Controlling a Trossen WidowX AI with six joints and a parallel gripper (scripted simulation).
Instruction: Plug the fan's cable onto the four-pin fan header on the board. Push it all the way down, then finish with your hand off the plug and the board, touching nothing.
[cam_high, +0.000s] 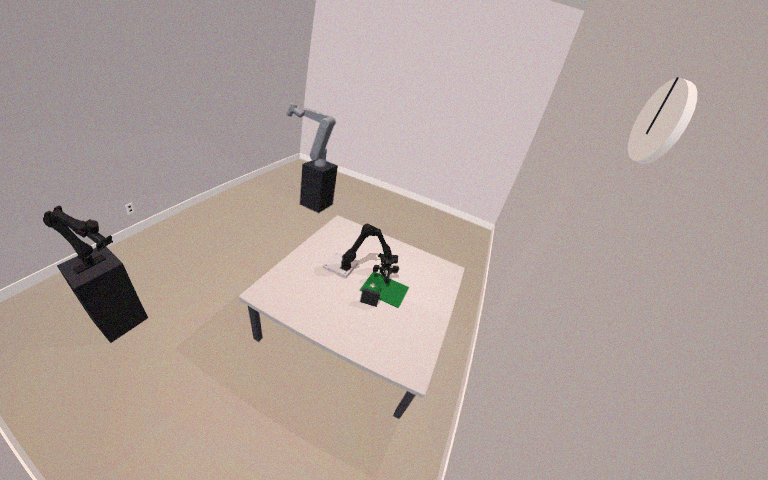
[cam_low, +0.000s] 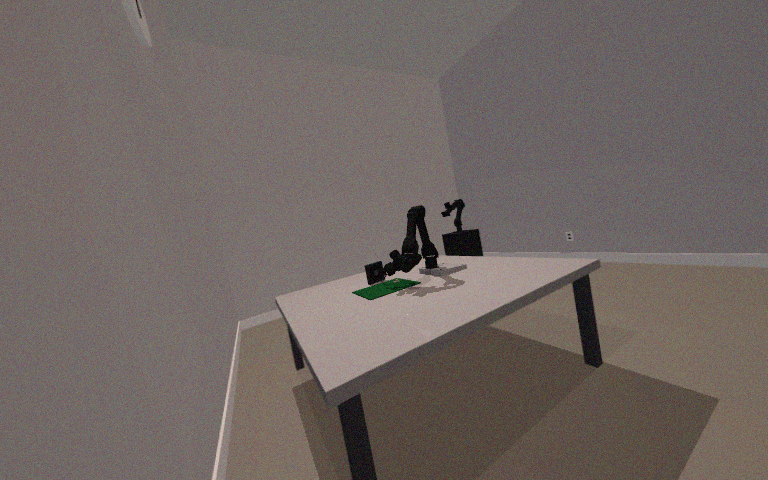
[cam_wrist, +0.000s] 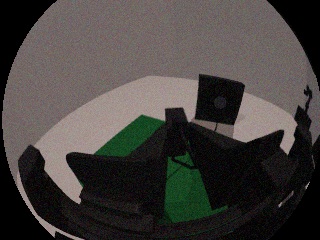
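Now: the green board 1 cm ahead of my gripper tip and 11 cm below it. From my gripper tip the other things lie so: pale header 8 cm behind, 4 cm to the right, 10 cm below; black fan 3 cm behind, 19 cm to the right, 4 cm below; black plug 1 cm below.
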